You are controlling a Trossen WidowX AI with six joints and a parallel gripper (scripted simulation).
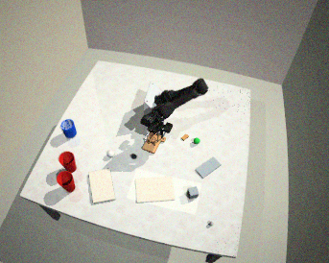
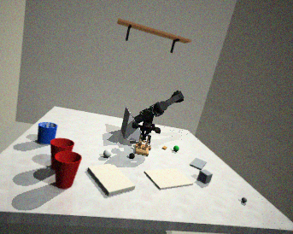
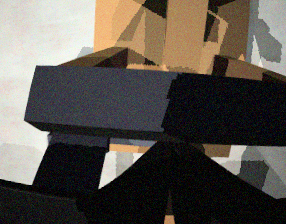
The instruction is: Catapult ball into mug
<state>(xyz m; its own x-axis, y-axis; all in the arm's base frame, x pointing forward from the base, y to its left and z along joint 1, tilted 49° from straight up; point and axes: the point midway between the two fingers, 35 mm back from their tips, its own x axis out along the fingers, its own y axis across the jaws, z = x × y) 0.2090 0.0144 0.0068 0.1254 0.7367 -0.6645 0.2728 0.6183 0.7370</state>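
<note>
Now: gripper tip 10 mm short of the wooden catapult and 20 mm to the right of it. Round my gripper tip: orange block 20 mm behind, 180 mm to the left, 50 mm below; green ball 10 mm ahead, 260 mm to the left, 30 mm below; black ball 170 mm ahead, 110 mm to the right, 40 mm below.
</note>
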